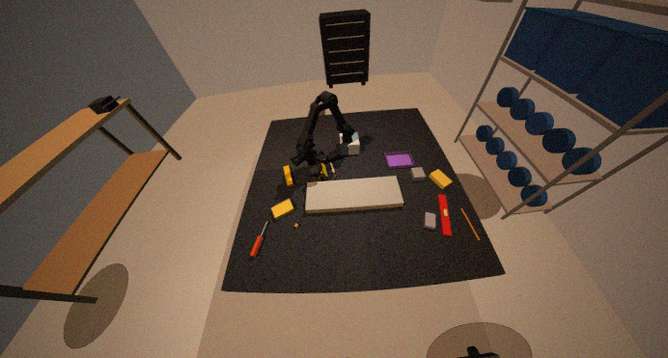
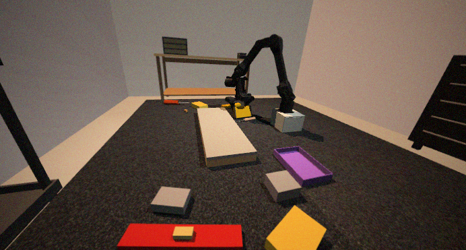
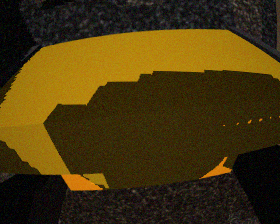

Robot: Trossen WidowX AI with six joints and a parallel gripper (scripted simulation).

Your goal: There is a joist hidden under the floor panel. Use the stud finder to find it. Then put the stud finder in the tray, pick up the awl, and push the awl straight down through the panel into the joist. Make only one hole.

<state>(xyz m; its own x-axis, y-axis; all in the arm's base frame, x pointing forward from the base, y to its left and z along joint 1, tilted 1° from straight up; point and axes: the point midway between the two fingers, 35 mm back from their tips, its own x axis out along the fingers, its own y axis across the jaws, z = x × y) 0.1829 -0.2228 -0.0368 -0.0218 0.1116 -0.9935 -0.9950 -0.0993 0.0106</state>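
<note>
Right now my gripper tip is 10 mm short of the awl, 100 mm to the right of it and 20 mm above it. From my gripper tip the other things lie so: purple tray 10 mm behind, 530 mm to the left, 10 mm below; then stud finder 10 mm ahead, 10 mm to the left; then square indicator window 30 mm ahead, 10 mm below.
</note>
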